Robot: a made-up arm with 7 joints. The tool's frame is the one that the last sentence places.
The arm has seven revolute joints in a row. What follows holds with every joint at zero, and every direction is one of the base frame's.
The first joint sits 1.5 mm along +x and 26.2 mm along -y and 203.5 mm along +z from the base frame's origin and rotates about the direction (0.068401, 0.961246, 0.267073).
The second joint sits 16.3 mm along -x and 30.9 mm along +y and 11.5 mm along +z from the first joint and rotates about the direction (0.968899, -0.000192, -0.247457).
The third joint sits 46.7 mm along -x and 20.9 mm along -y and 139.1 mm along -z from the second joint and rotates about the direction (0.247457, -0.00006, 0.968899).
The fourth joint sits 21.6 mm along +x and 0.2 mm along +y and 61.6 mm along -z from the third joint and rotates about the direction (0.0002, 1, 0.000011).
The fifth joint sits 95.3 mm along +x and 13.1 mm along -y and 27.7 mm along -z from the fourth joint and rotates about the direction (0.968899, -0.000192, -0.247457).
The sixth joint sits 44.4 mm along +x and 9.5 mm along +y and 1.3 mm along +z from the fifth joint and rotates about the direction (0.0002, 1, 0.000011).
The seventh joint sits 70 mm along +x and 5.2 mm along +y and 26.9 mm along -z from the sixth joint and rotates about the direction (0.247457, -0.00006, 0.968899).
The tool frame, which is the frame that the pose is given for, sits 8.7 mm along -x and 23 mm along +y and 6.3 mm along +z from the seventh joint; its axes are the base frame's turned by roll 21.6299, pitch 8.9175 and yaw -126.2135 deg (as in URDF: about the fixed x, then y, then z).
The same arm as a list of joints. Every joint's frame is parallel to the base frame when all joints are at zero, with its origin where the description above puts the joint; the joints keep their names.
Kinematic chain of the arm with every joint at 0, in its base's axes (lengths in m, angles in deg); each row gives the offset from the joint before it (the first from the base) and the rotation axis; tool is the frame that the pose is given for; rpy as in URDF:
joint 1: xyz 0.0015 -0.0262 0.2035 axis 0.068403 0.961235 0.26711
joint 2: xyz -0.0163 0.0309 0.0115 axis 0.968889 -0.0002 -0.247497
joint 3: xyz -0.0467 -0.0209 -0.1391 axis 0.247497 -0.0001 0.968889
joint 4: xyz 0.0216 0.0002 -0.0616 axis 0.0002 1 0
joint 5: xyz 0.0953 -0.0131 -0.0277 axis 0.968889 -0.0002 -0.247497
joint 6: xyz 0.0444 0.0095 0.0013 axis 0.0002 1 0
joint 7: xyz 0.07 0.0052 -0.0269 axis 0.247497 -0.0001 0.968889
tool: xyz -0.0087 0.023 0.0063 rpy 21.63 8.92 -126.21

